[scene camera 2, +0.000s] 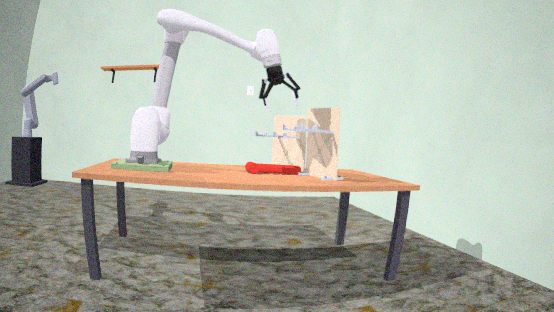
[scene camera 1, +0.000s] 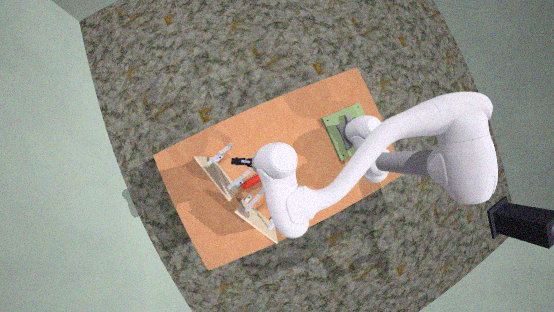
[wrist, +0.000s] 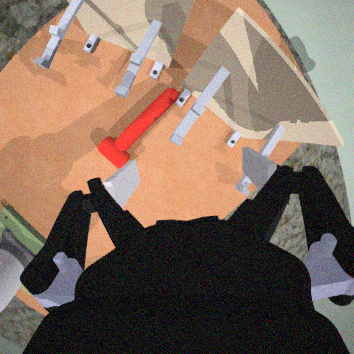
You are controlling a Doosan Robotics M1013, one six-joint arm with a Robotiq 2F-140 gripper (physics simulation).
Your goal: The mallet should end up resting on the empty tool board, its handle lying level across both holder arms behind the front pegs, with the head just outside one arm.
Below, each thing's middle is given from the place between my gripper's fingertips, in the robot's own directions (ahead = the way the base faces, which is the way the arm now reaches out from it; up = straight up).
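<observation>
There's the red mallet [wrist: 114,150], and it's 280 mm below my hand, 80 mm to the left of it and 10 mm behind it.
</observation>
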